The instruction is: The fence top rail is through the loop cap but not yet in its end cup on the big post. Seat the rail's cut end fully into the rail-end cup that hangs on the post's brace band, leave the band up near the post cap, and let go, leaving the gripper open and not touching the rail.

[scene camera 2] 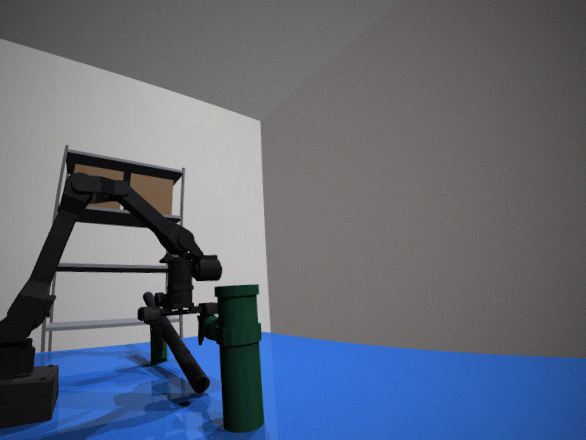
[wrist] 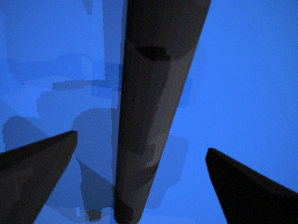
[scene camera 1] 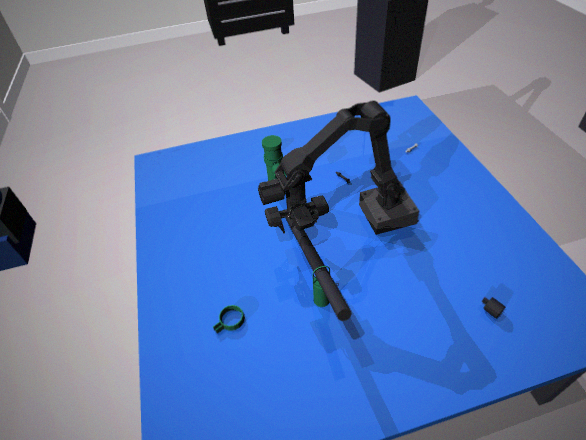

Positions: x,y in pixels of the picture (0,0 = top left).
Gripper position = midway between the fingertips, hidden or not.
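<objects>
I can see my gripper in scene camera 1 [298,229], in scene camera 2 [181,348] and in the wrist view [144,145]. A dark top rail is visible to me as well, in scene camera 1 [340,307], in the wrist view and in scene camera 2. For this rail, [scene camera 2: 173,333] and [wrist: 159,50] are the same spot.
</objects>
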